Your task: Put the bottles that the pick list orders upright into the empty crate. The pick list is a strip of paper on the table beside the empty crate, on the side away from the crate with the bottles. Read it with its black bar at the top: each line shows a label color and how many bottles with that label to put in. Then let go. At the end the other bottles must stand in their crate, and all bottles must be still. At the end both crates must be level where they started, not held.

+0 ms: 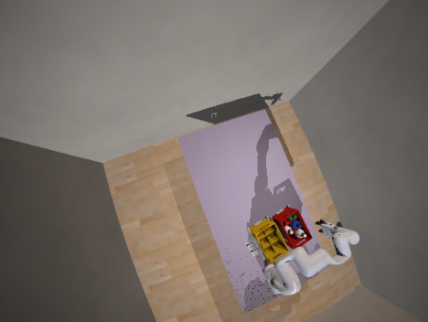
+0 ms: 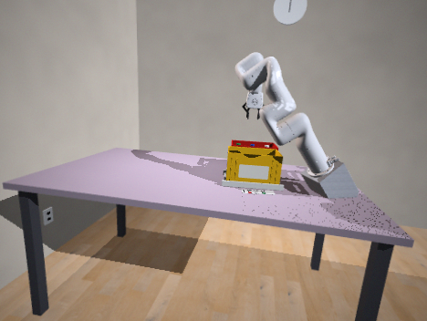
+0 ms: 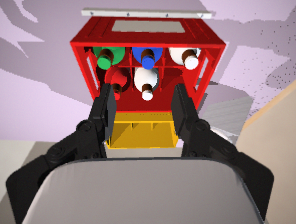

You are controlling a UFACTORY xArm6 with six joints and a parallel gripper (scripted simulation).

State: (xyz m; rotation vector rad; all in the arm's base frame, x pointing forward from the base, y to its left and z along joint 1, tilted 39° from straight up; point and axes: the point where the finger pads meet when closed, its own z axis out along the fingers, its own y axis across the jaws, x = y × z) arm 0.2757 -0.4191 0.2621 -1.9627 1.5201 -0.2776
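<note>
My hand is 25 cm above the green-label bottle, 8 cm to the right of it and 5 cm short of it. Also, from my hand: red crate: 25 cm below, 9 cm to the left, 5 cm behind; then blue-label bottle: 25 cm below, 5 cm to the left, 3 cm behind; then white bottle: 25 cm below, 11 cm behind, 1 cm to the left.
</note>
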